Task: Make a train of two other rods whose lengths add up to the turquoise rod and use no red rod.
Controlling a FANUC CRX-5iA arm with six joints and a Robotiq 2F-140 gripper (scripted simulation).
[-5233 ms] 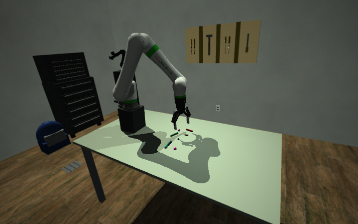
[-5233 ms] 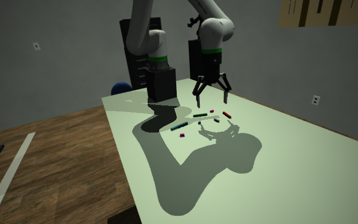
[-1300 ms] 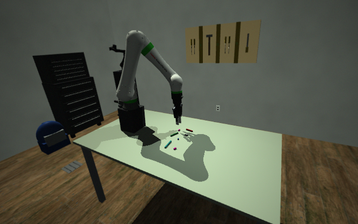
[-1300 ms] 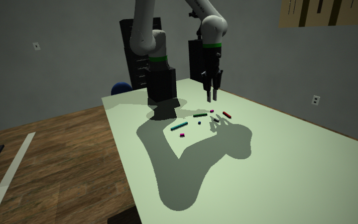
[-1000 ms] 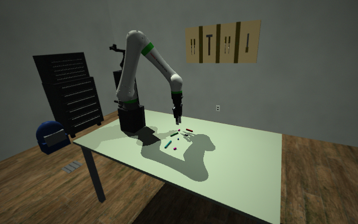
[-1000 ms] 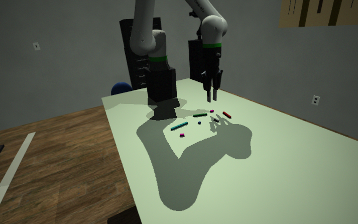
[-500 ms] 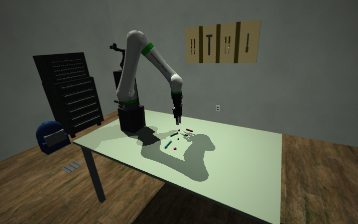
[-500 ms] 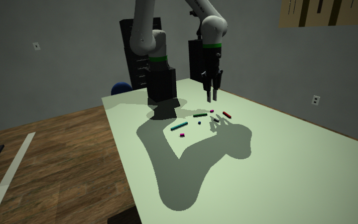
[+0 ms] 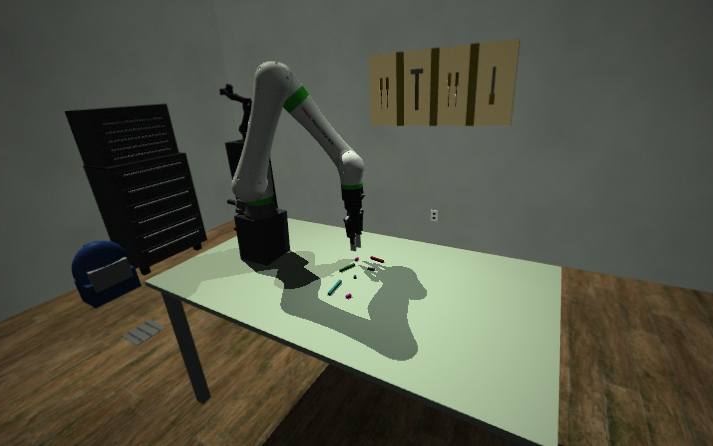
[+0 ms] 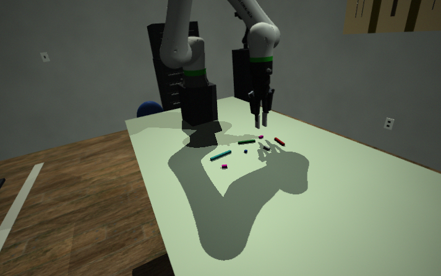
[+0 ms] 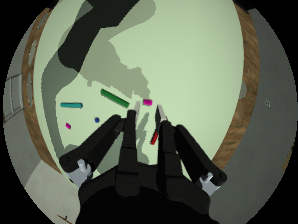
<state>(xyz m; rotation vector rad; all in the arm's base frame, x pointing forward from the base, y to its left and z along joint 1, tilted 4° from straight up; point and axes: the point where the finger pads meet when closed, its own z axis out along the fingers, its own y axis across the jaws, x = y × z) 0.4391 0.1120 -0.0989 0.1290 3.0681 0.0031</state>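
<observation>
The blue rod lies 60 mm ahead of my hand, 140 mm to the right of it and 90 mm below it. The rest, counted from my hand: green rod 80 mm to the right, 90 mm below; grey rod 100 mm ahead, 50 mm to the right, 90 mm below; red rod 90 mm ahead, 30 mm to the left, 90 mm below.
</observation>
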